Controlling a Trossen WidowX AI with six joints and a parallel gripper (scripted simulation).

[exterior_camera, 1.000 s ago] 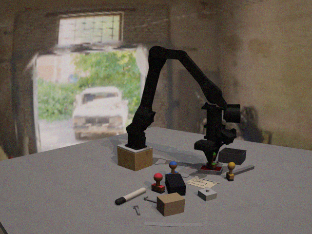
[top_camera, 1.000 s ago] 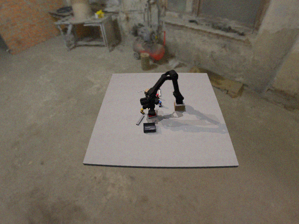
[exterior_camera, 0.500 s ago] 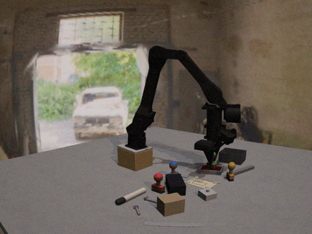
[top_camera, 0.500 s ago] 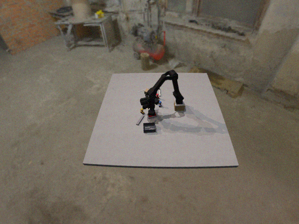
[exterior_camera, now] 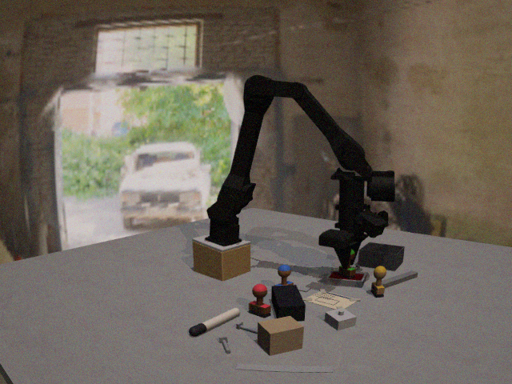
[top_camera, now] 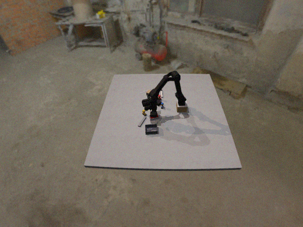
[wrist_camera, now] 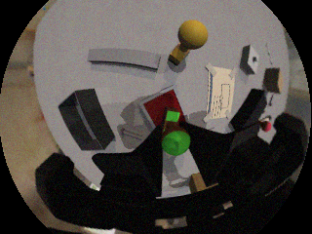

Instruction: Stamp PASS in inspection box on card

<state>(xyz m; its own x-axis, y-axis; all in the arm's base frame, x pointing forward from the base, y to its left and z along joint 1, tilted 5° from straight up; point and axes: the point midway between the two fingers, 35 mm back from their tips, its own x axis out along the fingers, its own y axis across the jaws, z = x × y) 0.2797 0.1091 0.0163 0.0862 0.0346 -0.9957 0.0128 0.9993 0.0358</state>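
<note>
Right now the red ink pad is 30 mm below my gripper tip. The rest, counted from my gripper tip: green-knobbed stamp (right at my gripper tip); yellow-knobbed stamp (100 mm ahead, 40 mm to the right, 20 mm below); cream card (120 mm to the right, 40 mm below, 20 mm ahead).
</note>
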